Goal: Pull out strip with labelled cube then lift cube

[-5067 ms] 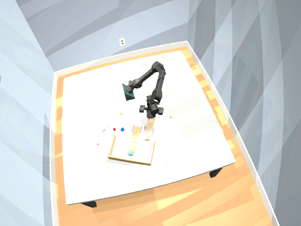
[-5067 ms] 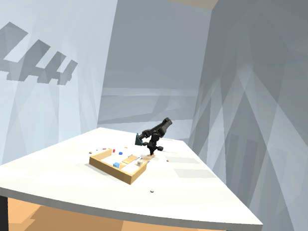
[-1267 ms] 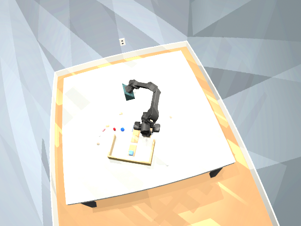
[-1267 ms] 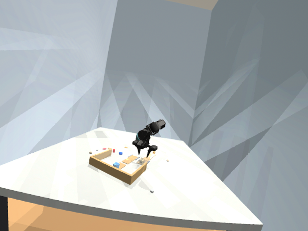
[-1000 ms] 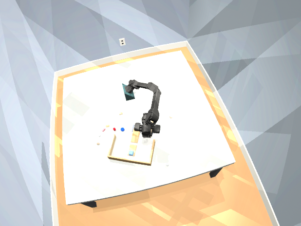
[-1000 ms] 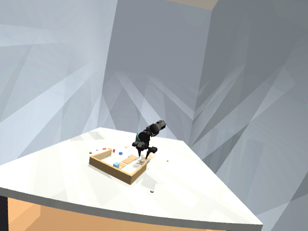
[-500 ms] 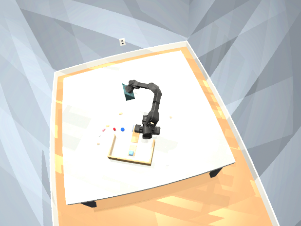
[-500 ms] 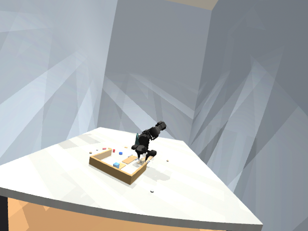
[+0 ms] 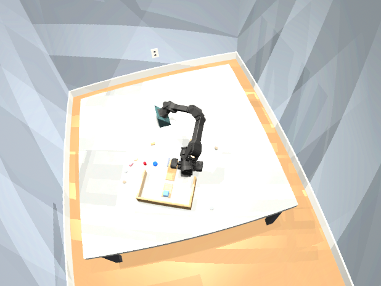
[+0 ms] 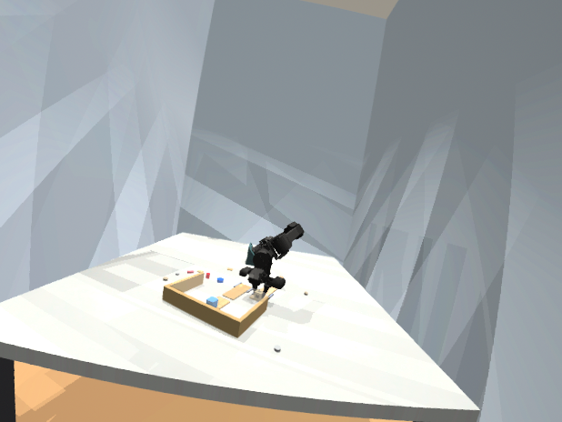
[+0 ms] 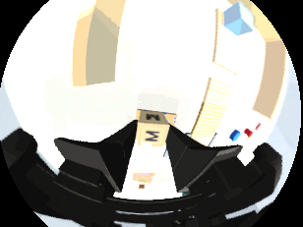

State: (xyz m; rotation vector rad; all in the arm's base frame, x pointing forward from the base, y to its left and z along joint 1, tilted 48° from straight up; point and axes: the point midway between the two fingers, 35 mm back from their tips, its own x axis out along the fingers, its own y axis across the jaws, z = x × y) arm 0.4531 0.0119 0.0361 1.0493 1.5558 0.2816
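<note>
Right now my gripper tip is 100 mm past the dotted strip, 50 mm to the right of it and 10 mm above it. Round my gripper tip: labelled cube: 10 mm above; then blue disc: 130 mm behind, 180 mm to the right, 10 mm below; then red disc: 150 mm behind, 240 mm to the right.
</note>
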